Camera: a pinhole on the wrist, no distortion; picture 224 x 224 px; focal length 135.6 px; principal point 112.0 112.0 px. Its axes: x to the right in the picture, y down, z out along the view. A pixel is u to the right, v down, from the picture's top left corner.
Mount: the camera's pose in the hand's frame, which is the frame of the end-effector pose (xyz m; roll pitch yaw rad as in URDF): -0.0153 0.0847 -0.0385 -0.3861 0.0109 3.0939
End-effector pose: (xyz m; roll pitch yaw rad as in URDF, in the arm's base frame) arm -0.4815 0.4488 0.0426 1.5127 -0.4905 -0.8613
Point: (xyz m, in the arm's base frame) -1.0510 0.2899 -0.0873
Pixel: 172 88
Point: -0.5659 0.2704 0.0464
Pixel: 59 131
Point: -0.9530 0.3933 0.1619
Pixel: 172 12
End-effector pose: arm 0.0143 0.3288 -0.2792 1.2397 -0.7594 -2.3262
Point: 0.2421 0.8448 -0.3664
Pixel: outside the picture
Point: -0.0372 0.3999 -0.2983
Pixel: 115 167
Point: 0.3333 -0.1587 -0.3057
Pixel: behind the camera
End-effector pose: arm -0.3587 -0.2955 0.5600 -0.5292 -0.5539 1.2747
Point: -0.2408 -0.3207 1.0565
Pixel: 20 181
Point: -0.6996 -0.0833 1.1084
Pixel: 9 40
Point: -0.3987 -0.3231 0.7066
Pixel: 69 145
